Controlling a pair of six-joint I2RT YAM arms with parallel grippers.
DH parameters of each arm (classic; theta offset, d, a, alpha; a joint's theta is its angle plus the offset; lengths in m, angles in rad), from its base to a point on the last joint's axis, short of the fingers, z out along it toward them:
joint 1: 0 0.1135 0.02 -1.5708
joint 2: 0 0 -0.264 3.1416
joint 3: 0.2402 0 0.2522 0
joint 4: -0.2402 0 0.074 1.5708
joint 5: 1.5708 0 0 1.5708
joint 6: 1.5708 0.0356 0 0
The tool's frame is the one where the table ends.
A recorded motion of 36 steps. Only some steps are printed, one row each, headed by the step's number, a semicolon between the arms.
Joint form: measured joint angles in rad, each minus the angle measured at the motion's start. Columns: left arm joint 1, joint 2, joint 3, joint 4, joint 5, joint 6; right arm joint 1, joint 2, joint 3, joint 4, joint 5, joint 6.
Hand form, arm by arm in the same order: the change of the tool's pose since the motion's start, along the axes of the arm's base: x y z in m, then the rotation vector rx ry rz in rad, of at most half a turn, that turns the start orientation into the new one. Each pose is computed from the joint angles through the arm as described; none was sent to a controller.
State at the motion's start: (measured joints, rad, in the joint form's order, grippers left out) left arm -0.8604 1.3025 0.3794 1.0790 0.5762 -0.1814; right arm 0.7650 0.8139 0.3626 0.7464 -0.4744 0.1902
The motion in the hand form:
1: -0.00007 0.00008 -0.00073 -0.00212 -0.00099 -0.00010; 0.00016 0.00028 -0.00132 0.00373 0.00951 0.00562
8: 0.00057 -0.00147 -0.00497 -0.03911 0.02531 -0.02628; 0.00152 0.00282 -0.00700 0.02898 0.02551 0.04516
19: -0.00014 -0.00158 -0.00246 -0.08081 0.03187 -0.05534; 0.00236 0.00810 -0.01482 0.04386 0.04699 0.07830
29: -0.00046 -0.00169 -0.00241 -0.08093 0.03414 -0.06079; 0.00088 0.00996 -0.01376 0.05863 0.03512 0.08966
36: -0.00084 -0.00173 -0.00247 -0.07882 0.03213 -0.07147; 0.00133 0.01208 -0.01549 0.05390 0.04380 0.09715
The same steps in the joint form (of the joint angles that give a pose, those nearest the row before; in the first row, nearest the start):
1: 0.0000 0.0038 -0.0027 0.0092 0.0000 -0.0008; 0.0000 0.0046 -0.0046 0.0103 -0.0026 0.0118
8: 0.0000 0.0545 -0.0137 0.1137 0.0180 -0.0584; 0.0000 0.0457 -0.0271 0.1014 -0.0313 0.0572
19: 0.0000 0.0736 -0.0156 0.1884 0.0385 -0.1045; 0.0152 0.1000 -0.0481 0.1885 -0.0401 0.0916
29: -0.0008 0.0736 -0.0156 0.1892 0.0427 -0.1080; 0.0278 0.1102 -0.0488 0.2197 -0.0374 0.0939
36: -0.0008 0.0737 -0.0156 0.1892 0.0538 -0.1076; 0.0336 0.1240 -0.0484 0.2255 -0.0385 0.0973

